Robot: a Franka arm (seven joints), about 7 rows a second.
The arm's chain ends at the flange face. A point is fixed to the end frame.
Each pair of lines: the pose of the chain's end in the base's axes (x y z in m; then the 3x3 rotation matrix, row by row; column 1 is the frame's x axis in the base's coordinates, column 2 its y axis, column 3 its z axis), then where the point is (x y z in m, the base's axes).
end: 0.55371 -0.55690 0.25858; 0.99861 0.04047 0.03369; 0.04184 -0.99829 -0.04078; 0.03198 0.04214 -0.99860
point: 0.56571 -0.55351 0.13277
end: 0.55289 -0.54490 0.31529; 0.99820 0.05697 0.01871; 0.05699 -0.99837 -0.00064; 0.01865 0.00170 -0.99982
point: 0.56286 -0.53633 0.18955
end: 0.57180 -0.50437 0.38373; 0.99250 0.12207 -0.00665; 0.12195 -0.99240 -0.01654; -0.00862 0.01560 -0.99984
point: 0.57800 -0.49733 0.25765
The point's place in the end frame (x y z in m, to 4 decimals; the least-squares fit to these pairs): 0.0081 -0.0082 0.1259
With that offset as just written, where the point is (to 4 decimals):
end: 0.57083 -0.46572 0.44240; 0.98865 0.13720 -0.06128; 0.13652 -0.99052 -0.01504; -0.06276 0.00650 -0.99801
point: 0.5700 -0.4584 0.3162
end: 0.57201 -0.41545 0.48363; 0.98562 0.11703 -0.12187; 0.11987 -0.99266 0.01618; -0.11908 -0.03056 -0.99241
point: 0.5637 -0.4043 0.3580
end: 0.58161 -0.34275 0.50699; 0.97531 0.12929 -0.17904; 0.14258 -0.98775 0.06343; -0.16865 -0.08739 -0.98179
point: 0.5659 -0.3255 0.3827
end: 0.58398 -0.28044 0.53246; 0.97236 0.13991 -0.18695; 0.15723 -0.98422 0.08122; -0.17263 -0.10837 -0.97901
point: 0.5672 -0.2609 0.4087
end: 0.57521 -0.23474 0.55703; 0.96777 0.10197 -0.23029; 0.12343 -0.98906 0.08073; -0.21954 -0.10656 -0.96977
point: 0.5532 -0.2155 0.4340
